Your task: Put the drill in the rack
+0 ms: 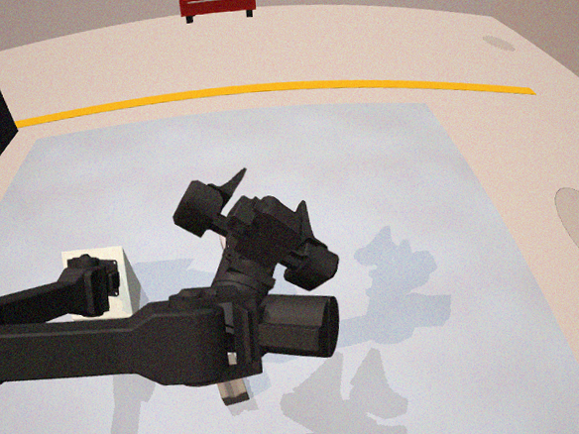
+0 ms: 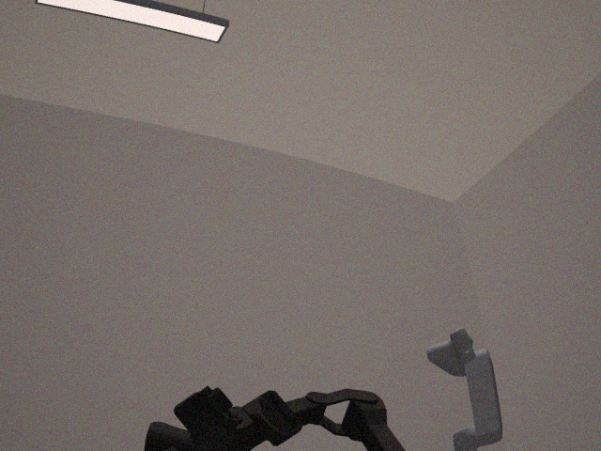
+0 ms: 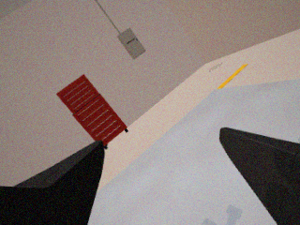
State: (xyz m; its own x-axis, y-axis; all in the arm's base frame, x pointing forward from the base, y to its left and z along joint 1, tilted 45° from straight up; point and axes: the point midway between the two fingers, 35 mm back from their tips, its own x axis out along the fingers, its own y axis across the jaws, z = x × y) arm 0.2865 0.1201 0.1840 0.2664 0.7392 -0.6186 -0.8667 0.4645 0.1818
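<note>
Right now the dark key is 18 cm below my gripper tip, 7 cm behind it and 6 cm to the left of it. From my gripper tip the other things lie so: brown grooved rack 26 cm below, 15 cm to the right, 9 cm behind; then grey block 24 cm below, 6 cm behind, 3 cm to the left; then drill 23 cm below, 5 cm behind, 1 cm to the left.
</note>
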